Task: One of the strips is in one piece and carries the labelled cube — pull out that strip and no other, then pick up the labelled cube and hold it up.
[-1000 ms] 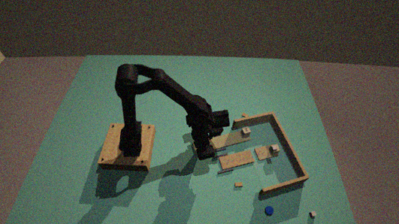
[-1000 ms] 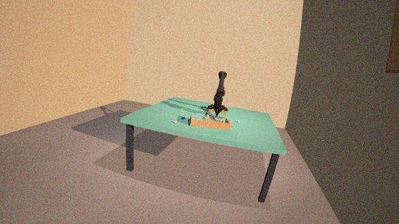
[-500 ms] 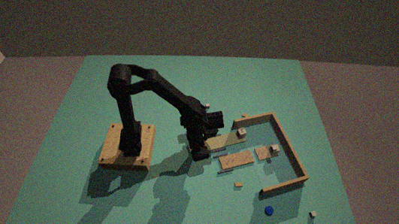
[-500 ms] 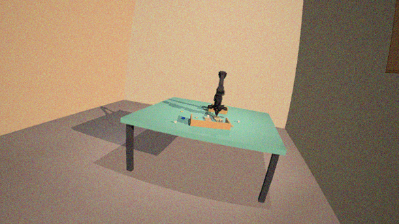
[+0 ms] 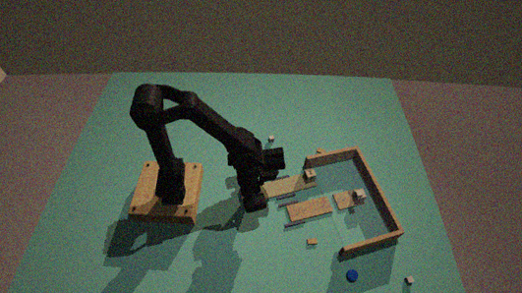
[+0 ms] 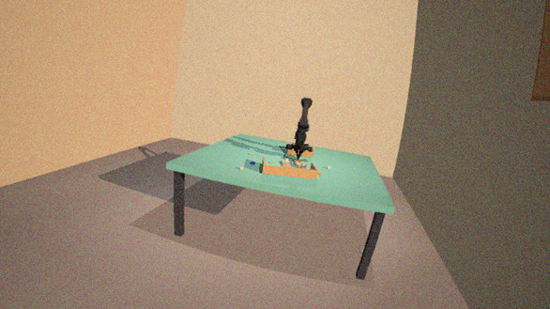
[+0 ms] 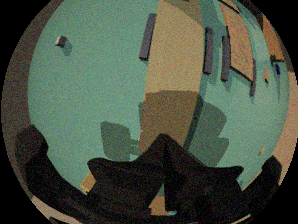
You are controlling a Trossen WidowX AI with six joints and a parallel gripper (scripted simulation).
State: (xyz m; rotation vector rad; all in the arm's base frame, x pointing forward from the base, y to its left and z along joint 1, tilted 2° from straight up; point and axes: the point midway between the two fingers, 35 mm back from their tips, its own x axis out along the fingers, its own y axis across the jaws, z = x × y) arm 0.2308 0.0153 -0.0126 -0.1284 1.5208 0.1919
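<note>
Now: gripper tip 9 cm short of the strip and 2 cm to the right of it. The rest, counted from my gripper tip: blue disc 27 cm ahead, 27 cm to the right.
</note>
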